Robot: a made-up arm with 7 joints. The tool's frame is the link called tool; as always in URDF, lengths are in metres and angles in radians.
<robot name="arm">
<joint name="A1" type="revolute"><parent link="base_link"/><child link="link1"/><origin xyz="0.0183 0.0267 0.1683" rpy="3.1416 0 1.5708"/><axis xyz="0 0 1"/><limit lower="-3.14" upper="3.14" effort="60" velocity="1.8"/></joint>
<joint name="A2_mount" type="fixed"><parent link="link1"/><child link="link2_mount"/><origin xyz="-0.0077 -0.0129 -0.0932"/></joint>
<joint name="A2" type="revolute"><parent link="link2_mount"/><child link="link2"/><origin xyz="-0.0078 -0.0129 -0.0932" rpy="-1.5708 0 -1.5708"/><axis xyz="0 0 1"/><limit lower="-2.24" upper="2.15" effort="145" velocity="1.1"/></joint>
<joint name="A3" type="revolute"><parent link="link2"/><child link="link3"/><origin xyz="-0.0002 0.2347 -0.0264" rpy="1.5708 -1.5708 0"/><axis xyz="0 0 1"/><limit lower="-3.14" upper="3.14" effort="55" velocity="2.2"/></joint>
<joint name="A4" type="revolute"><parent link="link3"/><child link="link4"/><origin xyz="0.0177 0.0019 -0.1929" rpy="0 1.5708 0"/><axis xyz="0 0 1"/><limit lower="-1.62" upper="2.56" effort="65" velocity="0.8"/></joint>
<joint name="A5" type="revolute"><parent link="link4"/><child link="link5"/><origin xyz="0.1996 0.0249 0.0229" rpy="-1.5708 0 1.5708"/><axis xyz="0 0 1"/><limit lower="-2.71" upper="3.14" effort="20" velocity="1.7"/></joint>
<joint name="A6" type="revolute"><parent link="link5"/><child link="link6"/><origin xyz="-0.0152 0.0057 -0.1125" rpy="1.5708 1.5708 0"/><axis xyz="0 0 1"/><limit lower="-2.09" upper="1.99" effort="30" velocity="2.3"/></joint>
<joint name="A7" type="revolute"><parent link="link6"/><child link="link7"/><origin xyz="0.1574 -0.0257 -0.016" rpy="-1.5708 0 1.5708"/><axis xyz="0 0 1"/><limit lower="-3.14" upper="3.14" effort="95" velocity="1.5"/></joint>
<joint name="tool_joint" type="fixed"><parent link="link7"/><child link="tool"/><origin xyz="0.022 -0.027 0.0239" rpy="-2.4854 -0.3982 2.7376"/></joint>
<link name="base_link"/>
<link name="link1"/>
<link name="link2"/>
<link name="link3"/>
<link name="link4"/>
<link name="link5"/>
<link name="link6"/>
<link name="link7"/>
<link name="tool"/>
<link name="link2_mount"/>
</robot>
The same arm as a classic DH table. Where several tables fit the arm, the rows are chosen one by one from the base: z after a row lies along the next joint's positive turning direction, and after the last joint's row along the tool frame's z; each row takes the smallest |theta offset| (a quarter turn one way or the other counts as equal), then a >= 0, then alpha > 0; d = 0 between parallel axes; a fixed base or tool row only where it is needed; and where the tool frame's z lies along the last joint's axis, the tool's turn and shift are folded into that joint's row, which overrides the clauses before.
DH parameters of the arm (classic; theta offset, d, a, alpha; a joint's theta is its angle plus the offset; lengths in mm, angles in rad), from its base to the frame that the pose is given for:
base (fixed): 0.9699 0 32.4 3.1416
A1: 0.9699 -354.7 -25.8 1.5708
A2: 0 -41.9 0.2 -1.5708
A3: 0 -427.6 1.9 1.5708
A4: 0 40.6 24.9 -1.5708
A5: 0 -312.1 -15.2 1.5708
A6: 0 -21.7 -25.7 -1.5708
A7: -0.8705 -132.9 34.8 2.3896
tool (fixed): 2.538 0.8 0 0
Joint limits (rad, base to tool): -3.14..3.14 -2.24..2.15 -3.14..3.14 -1.62..2.56 -2.71..3.14 -2.09..1.99 -3.14..3.14

